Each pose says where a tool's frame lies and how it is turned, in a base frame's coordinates. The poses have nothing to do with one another.
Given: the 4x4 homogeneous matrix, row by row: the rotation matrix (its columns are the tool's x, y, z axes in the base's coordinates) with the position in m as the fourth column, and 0 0 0 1 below. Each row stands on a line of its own.
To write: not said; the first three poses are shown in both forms.
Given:
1:
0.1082 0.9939 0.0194 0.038
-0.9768 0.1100 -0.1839 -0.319
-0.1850 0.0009 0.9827 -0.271
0 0 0 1
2:
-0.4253 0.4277 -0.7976 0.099
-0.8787 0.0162 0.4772 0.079
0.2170 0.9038 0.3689 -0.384
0 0 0 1
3:
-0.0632 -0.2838 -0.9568 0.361
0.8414 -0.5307 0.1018 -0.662
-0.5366 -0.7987 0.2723 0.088
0 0 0 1
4:
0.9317 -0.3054 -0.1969 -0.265
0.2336 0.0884 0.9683 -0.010
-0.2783 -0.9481 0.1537 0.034
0 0 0 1
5:
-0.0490 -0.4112 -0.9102 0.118
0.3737 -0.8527 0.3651 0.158
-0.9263 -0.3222 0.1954 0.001
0 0 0 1
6:
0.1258 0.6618 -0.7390 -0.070
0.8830 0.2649 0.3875 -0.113
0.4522 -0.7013 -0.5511 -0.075
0 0 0 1
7:
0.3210 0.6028 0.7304 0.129
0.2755 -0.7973 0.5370 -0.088
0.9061 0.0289 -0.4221 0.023
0 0 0 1
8:
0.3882 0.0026 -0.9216 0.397
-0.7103 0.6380 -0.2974 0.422
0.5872 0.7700 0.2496 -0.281
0 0 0 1
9:
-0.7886 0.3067 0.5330 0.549
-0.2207 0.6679 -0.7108 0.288
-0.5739 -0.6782 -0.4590 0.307
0 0 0 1
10:
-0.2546 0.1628 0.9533 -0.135
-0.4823 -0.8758 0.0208 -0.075
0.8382 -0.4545 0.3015 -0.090
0 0 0 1
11:
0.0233 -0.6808 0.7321 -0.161
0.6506 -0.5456 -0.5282 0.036
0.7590 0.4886 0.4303 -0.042
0 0 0 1
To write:
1:
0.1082 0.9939 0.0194 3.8
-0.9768 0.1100 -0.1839 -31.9
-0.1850 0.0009 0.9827 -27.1
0 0 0 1

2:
-0.4253 0.4277 -0.7976 9.9
-0.8787 0.0162 0.4772 7.9
0.2170 0.9038 0.3689 -38.4
0 0 0 1

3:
-0.0632 -0.2838 -0.9568 36.1
0.8414 -0.5307 0.1018 -66.2
-0.5366 -0.7987 0.2723 8.8
0 0 0 1

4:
0.9317 -0.3054 -0.1969 -26.5
0.2336 0.0884 0.9683 -1.0
-0.2783 -0.9481 0.1537 3.4
0 0 0 1

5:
-0.0490 -0.4112 -0.9102 11.8
0.3737 -0.8527 0.3651 15.8
-0.9263 -0.3222 0.1954 0.1
0 0 0 1

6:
0.1258 0.6618 -0.7390 -7.0
0.8830 0.2649 0.3875 -11.3
0.4522 -0.7013 -0.5511 -7.5
0 0 0 1

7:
0.3210 0.6028 0.7304 12.9
0.2755 -0.7973 0.5370 -8.8
0.9061 0.0289 -0.4221 2.3
0 0 0 1

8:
0.3882 0.0026 -0.9216 39.7
-0.7103 0.6380 -0.2974 42.2
0.5872 0.7700 0.2496 -28.1
0 0 0 1

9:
-0.7886 0.3067 0.5330 54.9
-0.2207 0.6679 -0.7108 28.8
-0.5739 -0.6782 -0.4590 30.7
0 0 0 1

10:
-0.2546 0.1628 0.9533 -13.5
-0.4823 -0.8758 0.0208 -7.5
0.8382 -0.4545 0.3015 -9.0
0 0 0 1

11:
0.0233 -0.6808 0.7321 -16.1
0.6506 -0.5456 -0.5282 3.6
0.7590 0.4886 0.4303 -4.2
0 0 0 1

